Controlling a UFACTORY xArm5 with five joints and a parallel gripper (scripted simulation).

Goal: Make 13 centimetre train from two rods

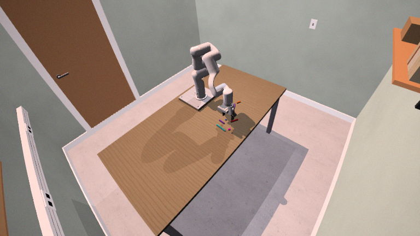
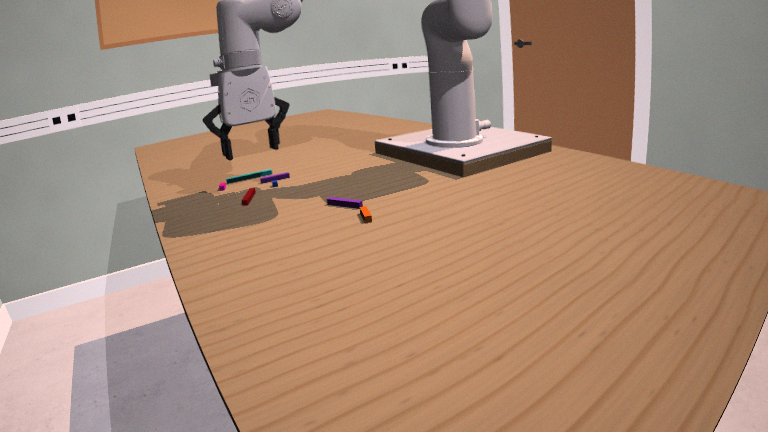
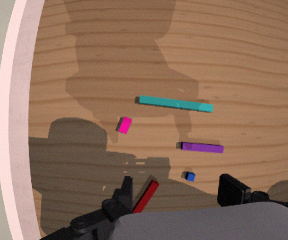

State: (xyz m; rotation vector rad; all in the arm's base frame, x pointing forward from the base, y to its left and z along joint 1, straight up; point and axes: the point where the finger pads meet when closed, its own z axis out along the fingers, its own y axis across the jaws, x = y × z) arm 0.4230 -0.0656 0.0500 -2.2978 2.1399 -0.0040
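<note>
Now: the blue rod 7 cm below my hand, 3 cm behind it and 1 cm to the left of it. Round my hand: turquoise rod (9 cm to the right, 7 cm below, 1 cm behind); magenta rod (7 cm below, 6 cm to the right, 6 cm ahead); red rod (7 cm below, 5 cm to the left, 3 cm ahead).
</note>
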